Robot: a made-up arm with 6 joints. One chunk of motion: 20 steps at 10 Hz.
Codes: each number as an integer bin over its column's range. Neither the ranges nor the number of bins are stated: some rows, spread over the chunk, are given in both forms.
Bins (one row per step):
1: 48 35 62 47 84 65
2: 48 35 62 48 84 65
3: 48 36 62 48 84 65
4: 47 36 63 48 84 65
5: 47 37 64 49 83 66
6: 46 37 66 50 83 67
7: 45 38 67 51 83 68
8: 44 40 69 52 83 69
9: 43 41 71 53 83 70
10: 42 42 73 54 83 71
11: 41 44 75 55 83 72
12: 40 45 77 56 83 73
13: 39 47 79 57 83 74
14: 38 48 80 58 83 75
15: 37 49 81 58 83 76
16: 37 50 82 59 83 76
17: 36 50 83 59 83 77
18: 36 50 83 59 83 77
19: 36 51 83 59 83 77
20: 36 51 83 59 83 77
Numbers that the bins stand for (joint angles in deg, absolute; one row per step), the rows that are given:
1: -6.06 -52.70 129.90 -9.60 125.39 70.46
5: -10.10 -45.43 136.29 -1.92 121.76 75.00
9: -26.26 -30.89 158.63 13.44 121.76 93.19
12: -38.39 -16.36 177.78 24.95 121.76 106.82
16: -50.51 1.82 193.74 36.47 121.76 120.46
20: -54.55 5.45 196.94 36.47 121.76 125.01
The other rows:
2: -6.06 -52.70 129.90 -5.76 125.39 70.46
3: -6.06 -49.07 129.90 -5.76 125.39 70.46
4: -10.10 -49.07 133.09 -5.76 125.39 70.46
6: -14.14 -45.43 142.67 1.92 121.76 79.55
7: -18.18 -41.80 145.86 5.76 121.76 84.09
8: -22.22 -34.53 152.25 9.60 121.76 88.64
10: -30.30 -27.26 165.01 17.27 121.76 97.73
11: -34.35 -19.99 171.40 21.11 121.76 102.28
13: -42.43 -9.09 184.17 28.79 121.76 111.37
14: -46.47 -5.45 187.36 32.63 121.76 115.91
15: -50.51 -1.82 190.55 32.63 121.76 120.46
17: -54.55 1.82 196.94 36.47 121.76 125.01
18: -54.55 1.82 196.94 36.47 121.76 125.01
19: -54.55 5.45 196.94 36.47 121.76 125.01

